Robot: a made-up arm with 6 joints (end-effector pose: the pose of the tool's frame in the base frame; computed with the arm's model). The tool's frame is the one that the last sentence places.
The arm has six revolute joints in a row. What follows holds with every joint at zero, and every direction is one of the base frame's.
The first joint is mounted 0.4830 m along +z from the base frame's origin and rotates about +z.
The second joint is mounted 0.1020 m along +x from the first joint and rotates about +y.
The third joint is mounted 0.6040 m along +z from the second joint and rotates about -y.
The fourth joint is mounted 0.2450 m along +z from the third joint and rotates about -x.
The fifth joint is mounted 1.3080 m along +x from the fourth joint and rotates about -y.
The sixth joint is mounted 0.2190 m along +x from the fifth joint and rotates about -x.
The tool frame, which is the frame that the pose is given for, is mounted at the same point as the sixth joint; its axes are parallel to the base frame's.
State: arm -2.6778 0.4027 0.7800 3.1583 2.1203 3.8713
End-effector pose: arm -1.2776 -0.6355 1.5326 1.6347 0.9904 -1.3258
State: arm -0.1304 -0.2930 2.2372 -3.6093 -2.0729 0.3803
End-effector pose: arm -1.2964 0.0827 1.4106 1.5932 0.1234 -1.9734
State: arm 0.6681 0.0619 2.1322 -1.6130 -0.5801 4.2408
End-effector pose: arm -0.6979 -0.3980 2.2750 -1.0998 -1.4572 -2.1985
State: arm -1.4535 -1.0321 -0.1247 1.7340 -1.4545 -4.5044
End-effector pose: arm -0.1916 -0.2076 2.0161 0.1823 -2.7952 1.0222
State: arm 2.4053 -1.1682 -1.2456 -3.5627 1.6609 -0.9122
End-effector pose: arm -0.6780 0.4942 0.6658 0.8632 0.9465 -1.5392
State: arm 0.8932 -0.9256 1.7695 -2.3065 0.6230 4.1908
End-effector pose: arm -1.0481 -1.4536 1.3442 0.0536 -1.1554 -1.0883
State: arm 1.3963 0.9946 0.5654 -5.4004 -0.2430 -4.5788
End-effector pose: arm 0.4011 2.0405 0.3717 -2.5177 -1.4404 1.0749
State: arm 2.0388 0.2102 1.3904 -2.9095 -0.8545 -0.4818
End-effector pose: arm -0.2169 0.3448 2.5706 -0.2745 -1.2230 -0.9334
